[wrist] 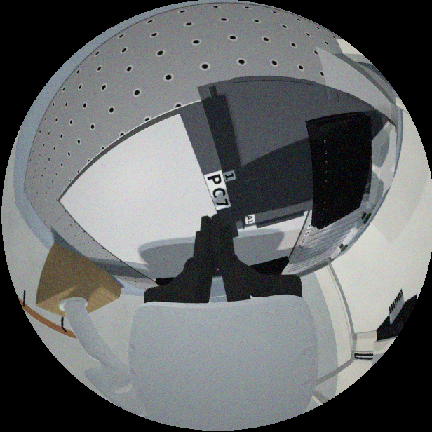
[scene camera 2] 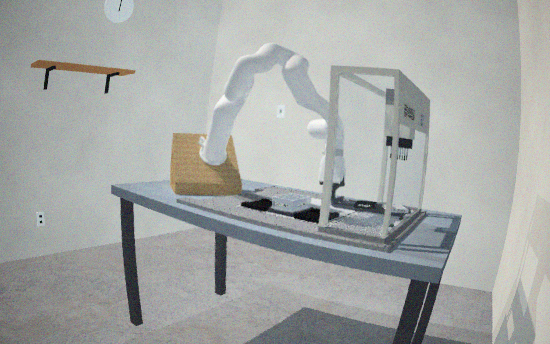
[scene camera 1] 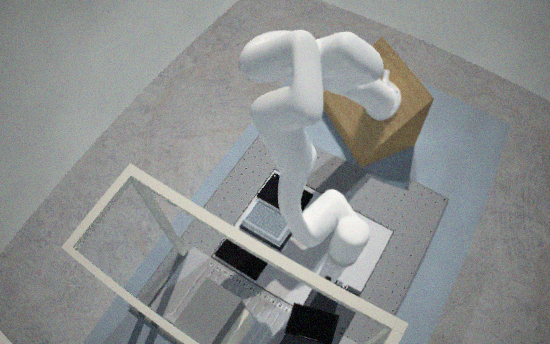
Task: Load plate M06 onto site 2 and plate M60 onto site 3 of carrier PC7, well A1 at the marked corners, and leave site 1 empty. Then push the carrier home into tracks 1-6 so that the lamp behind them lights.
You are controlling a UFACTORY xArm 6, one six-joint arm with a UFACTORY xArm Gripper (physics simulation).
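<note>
Carrier PC7 is dark grey, with its PC7 label and a small 1 at the near end in the wrist view. A black plate stands farther along it; its name is not readable and I cannot tell its site. The carrier's label end has no plate on it. My gripper is shut and empty, its fingertips low beside the PC7 label; in scene camera 1 the arm hides most of it. A clear grey-blue plate lies on the deck, name unreadable. The lamp cannot be made out.
Black rectangles lie on both sides of the clear plate. A cream frame stands over the tracks, with a black pipetting head hanging inside. The wooden block carries the arm's base.
</note>
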